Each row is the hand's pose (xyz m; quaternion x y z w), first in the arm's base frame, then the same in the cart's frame.
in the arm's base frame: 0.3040 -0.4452 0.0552 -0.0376 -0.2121 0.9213 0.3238
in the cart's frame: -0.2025 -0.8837 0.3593 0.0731 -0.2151 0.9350 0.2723
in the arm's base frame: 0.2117 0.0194 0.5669 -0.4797 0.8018 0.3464 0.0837
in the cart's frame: -0.2644 -0.4672 0.9151 -0.5024 0.7554 0.4207 0.0005
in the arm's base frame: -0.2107 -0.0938 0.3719 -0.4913 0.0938 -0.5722 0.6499
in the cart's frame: -0.6948 -0.6343 0.7884 -0.5246 0.1342 -0.4711 0.6963
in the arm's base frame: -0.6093 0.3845 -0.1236 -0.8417 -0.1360 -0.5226 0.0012
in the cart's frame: -1.2427 -0.1983 0.4104 -0.8724 -0.1807 -0.4469 0.0814
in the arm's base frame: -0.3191 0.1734 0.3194 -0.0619 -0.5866 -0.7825 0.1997
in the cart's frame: -0.8483 -0.3849 0.7774 -0.0813 -0.5423 -0.7757 0.3125
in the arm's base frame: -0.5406 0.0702 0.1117 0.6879 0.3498 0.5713 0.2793
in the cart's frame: -1.0872 -0.5101 0.6039 0.7175 0.4051 0.5376 0.1791
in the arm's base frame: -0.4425 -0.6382 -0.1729 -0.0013 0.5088 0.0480 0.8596
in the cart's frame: -0.9427 -1.1783 0.2503 -0.0063 0.5811 0.1298 0.8034
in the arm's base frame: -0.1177 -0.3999 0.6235 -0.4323 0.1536 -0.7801 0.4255
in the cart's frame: -0.5139 -0.9352 0.9943 -0.4969 0.1847 -0.6977 0.4819
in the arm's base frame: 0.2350 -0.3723 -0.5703 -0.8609 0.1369 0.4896 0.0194
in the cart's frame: -0.3957 -0.7892 -0.2366 0.8197 -0.0561 -0.5700 0.0010
